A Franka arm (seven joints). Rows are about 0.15 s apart.
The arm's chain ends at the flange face. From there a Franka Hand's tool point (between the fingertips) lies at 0.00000 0.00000 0.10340 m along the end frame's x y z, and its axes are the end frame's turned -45 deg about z.
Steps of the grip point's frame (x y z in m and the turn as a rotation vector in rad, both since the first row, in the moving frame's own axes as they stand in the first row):
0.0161, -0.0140, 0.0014, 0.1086, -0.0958, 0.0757
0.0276, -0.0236, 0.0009, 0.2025, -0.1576, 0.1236
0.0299, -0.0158, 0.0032, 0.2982, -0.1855, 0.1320
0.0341, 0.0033, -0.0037, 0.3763, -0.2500, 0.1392
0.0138, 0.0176, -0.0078, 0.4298, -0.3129, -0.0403
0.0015, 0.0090, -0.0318, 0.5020, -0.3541, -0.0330
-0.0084, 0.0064, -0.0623, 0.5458, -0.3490, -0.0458
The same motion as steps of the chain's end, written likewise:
0.0163, -0.0198, 0.0025, 0.0091, -0.1445, 0.0757
0.0286, -0.0313, 0.0043, 0.0317, -0.2546, 0.1236
0.0440, -0.0220, 0.0095, 0.0797, -0.3420, 0.1320
0.0699, -0.0098, 0.0067, 0.0893, -0.4429, 0.1392
0.0741, 0.0098, 0.0065, 0.0827, -0.5252, -0.0403
0.0663, 0.0144, -0.0129, 0.1046, -0.6054, -0.0330
0.0598, 0.0224, -0.0414, 0.1392, -0.6327, -0.0458

